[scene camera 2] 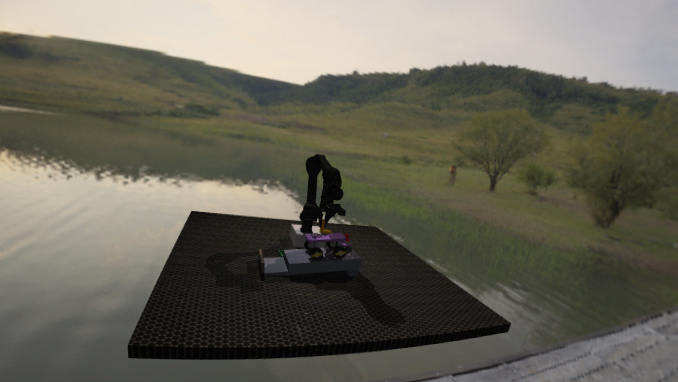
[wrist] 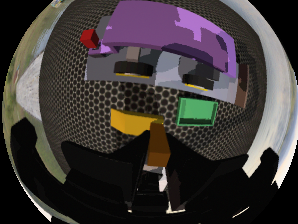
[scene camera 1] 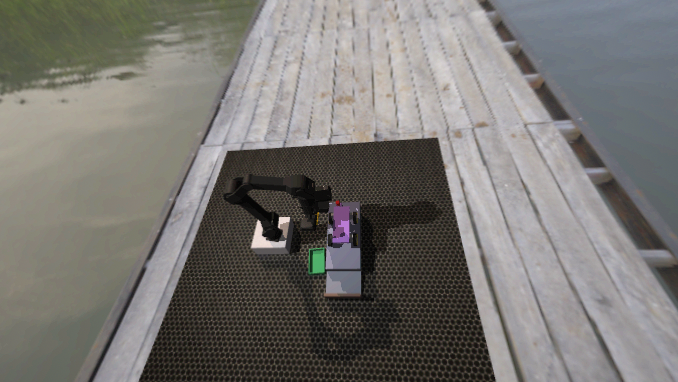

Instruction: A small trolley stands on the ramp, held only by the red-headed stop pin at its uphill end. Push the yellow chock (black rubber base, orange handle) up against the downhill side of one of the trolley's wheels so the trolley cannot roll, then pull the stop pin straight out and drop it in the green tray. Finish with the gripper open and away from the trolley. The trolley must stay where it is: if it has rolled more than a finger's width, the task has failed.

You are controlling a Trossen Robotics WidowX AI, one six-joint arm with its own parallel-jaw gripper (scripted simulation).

Labels:
The same spot on a grey ramp: (wrist: 168, 68) is (scene camera 2: 322, 250).

